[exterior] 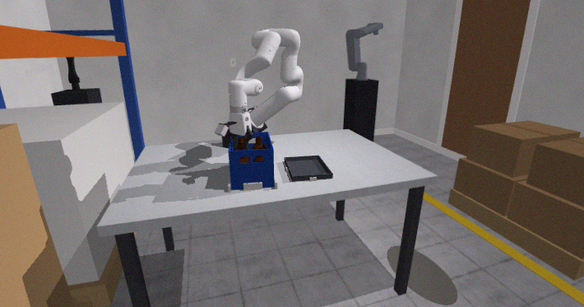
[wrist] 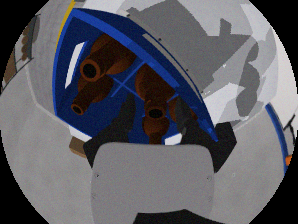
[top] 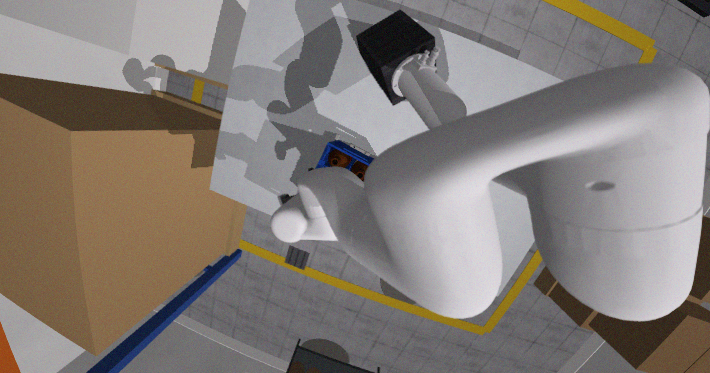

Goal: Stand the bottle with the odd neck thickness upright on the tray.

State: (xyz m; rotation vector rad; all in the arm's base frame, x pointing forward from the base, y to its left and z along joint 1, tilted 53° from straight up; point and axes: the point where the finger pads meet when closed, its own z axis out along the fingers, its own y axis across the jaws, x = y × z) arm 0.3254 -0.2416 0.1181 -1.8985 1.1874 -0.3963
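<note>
The blue crate lies 4 cm to the left of my hand and 7 cm below it. Also, from my hand: dark tray: 1 cm behind, 32 cm to the left, 15 cm below; glass bottle: 9 cm behind, 7 cm below.
</note>
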